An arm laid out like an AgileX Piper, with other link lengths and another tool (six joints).
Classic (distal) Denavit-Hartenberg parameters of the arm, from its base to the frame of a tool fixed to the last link. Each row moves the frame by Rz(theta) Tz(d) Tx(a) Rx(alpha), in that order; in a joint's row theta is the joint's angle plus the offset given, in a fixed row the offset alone. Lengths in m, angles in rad.
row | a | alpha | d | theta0
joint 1 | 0 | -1.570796 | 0.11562 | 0
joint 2 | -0.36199 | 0 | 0 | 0.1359
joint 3 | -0.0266 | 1.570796 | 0 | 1.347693
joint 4 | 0 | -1.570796 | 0.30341 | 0
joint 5 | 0 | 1.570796 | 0 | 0
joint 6 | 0.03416 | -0.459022 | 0.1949 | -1.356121
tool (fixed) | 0 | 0 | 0.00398 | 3.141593
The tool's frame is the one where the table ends.
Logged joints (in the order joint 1, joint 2, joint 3, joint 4, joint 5, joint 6), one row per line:
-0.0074 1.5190 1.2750 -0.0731 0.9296 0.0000
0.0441 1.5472 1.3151 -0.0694 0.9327 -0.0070
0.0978 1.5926 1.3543 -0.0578 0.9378 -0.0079
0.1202 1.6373 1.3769 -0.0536 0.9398 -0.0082
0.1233 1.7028 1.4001 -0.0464 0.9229 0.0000
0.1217 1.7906 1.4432 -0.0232 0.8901 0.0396
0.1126 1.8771 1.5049 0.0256 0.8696 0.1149
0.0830 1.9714 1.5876 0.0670 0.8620 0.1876
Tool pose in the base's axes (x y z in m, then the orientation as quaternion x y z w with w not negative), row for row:
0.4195 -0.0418 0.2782 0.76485 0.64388 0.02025 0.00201
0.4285 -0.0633 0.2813 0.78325 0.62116 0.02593 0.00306
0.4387 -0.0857 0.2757 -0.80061 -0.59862 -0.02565 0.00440
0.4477 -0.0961 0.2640 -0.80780 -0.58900 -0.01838 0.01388
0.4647 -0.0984 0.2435 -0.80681 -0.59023 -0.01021 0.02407
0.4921 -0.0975 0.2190 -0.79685 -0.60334 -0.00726 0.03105
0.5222 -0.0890 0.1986 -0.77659 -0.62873 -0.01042 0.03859
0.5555 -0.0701 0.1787 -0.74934 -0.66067 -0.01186 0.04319
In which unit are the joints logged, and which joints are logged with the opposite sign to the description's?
The joints are logged in radians. Opposite sign: joint 1, joint 3, joint 6.
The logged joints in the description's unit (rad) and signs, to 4 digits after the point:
0.0074 1.5190 -1.2750 -0.0731 0.9296 0.0000
-0.0441 1.5472 -1.3151 -0.0694 0.9327 0.0070
-0.0978 1.5926 -1.3543 -0.0578 0.9378 0.0079
-0.1202 1.6373 -1.3769 -0.0536 0.9398 0.0082
-0.1233 1.7028 -1.4001 -0.0464 0.9229 0.0000
-0.1217 1.7906 -1.4432 -0.0232 0.8901 -0.0396
-0.1126 1.8771 -1.5049 0.0256 0.8696 -0.1149
-0.0830 1.9714 -1.5876 0.0670 0.8620 -0.1876

